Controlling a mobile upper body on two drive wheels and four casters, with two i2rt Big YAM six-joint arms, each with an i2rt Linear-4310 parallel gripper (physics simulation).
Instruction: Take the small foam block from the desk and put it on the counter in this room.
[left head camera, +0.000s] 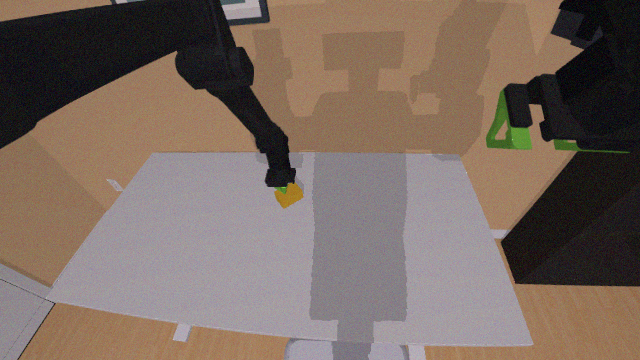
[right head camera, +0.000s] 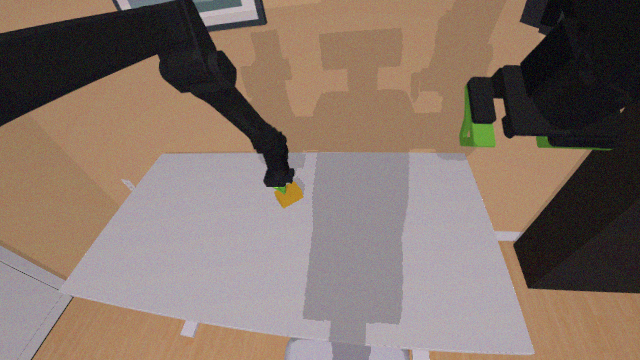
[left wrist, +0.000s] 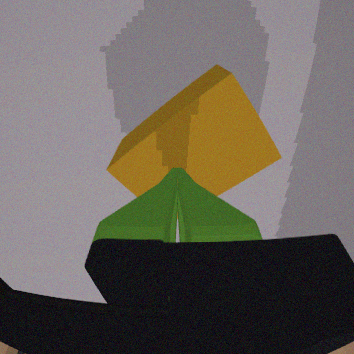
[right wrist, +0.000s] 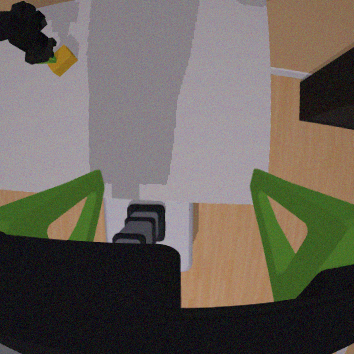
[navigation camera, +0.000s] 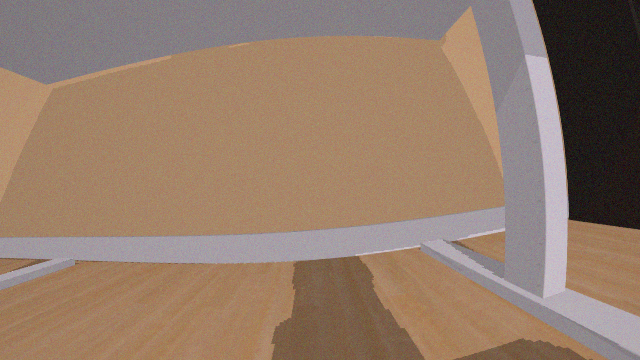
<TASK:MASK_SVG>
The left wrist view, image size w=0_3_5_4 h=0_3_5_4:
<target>my left gripper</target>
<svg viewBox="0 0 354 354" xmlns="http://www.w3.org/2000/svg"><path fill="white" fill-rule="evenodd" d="M0 278L0 341L26 354L326 354L354 341L354 263L338 236L328 233L262 239L254 219L197 184L182 167L171 168L159 183L99 221L84 267L106 303L67 299L15 290ZM177 217L179 242L175 242Z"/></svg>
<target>yellow foam block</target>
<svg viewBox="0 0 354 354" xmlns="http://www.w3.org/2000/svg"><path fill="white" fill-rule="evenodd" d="M230 71L215 64L170 98L121 139L106 170L135 196L139 196L159 183L171 168L182 167L197 184L217 196L281 158L257 112Z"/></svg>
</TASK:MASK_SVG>
